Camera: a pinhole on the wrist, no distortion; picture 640 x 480 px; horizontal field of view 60.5 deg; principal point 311.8 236.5 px. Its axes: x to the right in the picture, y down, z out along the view. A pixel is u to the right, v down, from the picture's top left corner.
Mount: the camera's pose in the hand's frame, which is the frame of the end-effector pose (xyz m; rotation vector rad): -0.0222 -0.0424 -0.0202 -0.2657 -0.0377 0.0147
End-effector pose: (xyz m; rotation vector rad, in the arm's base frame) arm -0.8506 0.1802 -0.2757 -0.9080 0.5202 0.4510
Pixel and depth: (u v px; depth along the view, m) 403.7 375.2 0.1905
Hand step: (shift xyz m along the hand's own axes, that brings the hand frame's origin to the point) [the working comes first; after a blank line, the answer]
In the camera's frame: 0.0319 0.0482 0.1905

0.0018 0.0546 0.1520
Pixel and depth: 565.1 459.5 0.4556
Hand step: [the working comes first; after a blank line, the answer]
In the camera's frame: 0.2103 0.1852 0.4556

0.1683 0.2598 0.3779
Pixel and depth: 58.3 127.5 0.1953
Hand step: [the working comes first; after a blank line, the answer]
In the camera's frame: -0.0902 -0.0388 0.1953

-0.1196 -0.0304 0.1751
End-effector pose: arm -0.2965 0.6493 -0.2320 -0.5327 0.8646 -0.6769
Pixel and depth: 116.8 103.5 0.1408
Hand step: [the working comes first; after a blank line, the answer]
In the camera's frame: -0.0500 -0.0341 0.1408

-0.0774 -0.0394 0.1228
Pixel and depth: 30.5 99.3 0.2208
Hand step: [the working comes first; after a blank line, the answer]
In the camera's frame: -0.1132 -0.0552 0.2208

-0.1434 -0.0400 0.2032
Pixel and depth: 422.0 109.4 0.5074
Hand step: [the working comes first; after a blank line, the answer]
In the camera's frame: 0.1019 -0.1175 0.5074

0.0609 -0.0207 0.5035
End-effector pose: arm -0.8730 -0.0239 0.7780 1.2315 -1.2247 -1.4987
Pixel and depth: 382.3 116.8 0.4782
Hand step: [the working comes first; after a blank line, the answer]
In the camera's frame: 0.0614 -0.1043 0.4782

0.0214 -0.0164 0.4705
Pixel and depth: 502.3 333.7 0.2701
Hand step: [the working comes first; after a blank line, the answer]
In the camera's frame: 0.0938 0.0478 0.2701

0.0605 0.0764 0.2310
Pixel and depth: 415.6 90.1 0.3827
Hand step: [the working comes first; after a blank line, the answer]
In the camera's frame: 0.0724 -0.1021 0.3827

0.0361 -0.0391 0.3782
